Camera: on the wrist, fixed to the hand. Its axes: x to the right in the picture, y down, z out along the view.
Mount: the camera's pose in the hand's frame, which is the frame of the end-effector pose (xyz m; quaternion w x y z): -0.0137 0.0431 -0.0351 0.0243 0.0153 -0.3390 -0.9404
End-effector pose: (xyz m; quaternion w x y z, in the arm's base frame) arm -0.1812 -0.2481 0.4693 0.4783 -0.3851 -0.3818 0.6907
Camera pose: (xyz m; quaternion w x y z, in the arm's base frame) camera -0.1621 -0.2664 0.4185 0.5376 0.5911 -0.5230 -0.2966
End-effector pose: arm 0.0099 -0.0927 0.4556 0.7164 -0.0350 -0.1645 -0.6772
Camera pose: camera 0.0584 -0.0857 0.4260 0.6746 0.0648 0.2901 0.6757
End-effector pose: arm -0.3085 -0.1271 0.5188 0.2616 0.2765 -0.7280 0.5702
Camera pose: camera -0.3267 -0.0830 0.4872 0.2915 0.8886 0.1624 -0.3147
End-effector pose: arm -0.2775 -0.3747 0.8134 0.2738 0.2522 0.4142 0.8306
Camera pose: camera -0.3009 -0.4249 0.8278 0.9242 -0.0976 0.1671 -0.3291
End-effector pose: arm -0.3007 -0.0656 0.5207 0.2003 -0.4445 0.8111 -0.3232
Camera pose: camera -0.3405 -0.0247 0.5159 0.0173 0.8800 0.4711 0.0579
